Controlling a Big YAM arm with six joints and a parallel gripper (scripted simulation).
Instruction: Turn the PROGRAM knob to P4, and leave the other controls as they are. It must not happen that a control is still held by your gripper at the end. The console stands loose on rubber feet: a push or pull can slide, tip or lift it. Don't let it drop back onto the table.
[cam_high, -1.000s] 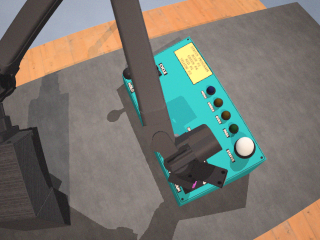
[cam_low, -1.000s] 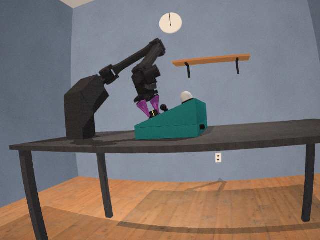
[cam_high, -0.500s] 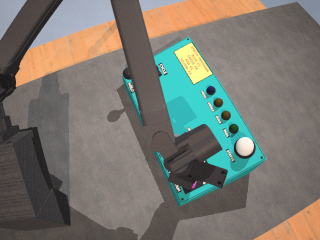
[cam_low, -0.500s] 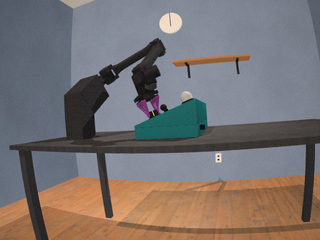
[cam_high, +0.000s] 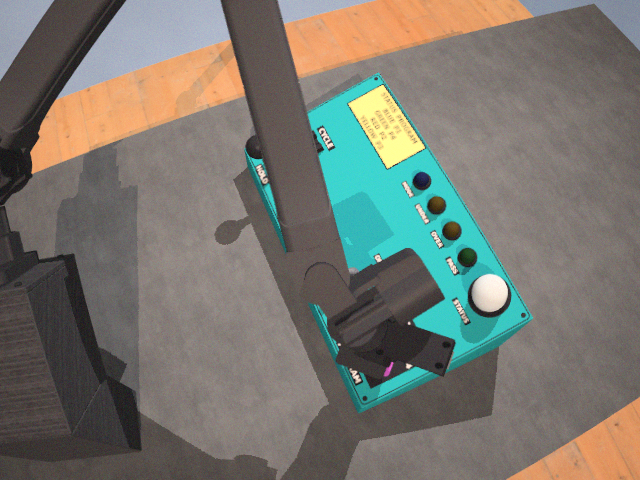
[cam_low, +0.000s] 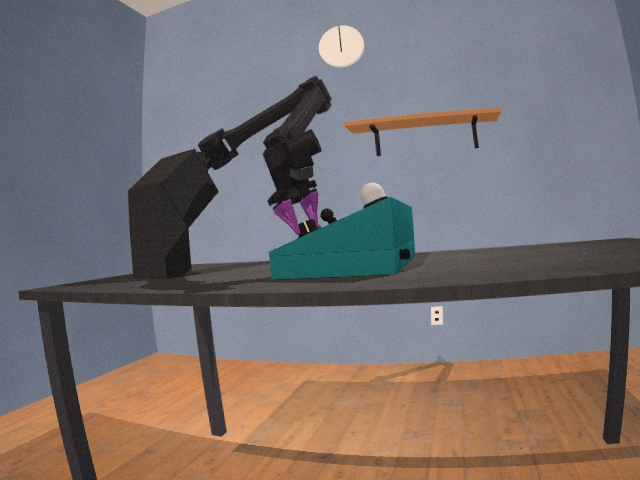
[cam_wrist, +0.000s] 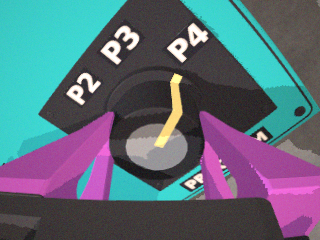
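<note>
Right now my hand is 30 mm past the check toggle and 120 mm to the right of it. The rest, counted from my hand: teal console (180 mm to the left, 20 mm below); mode knob (50 mm behind, 240 mm to the left); hold lever (90 mm behind, 350 mm to the left, 10 mm above).
</note>
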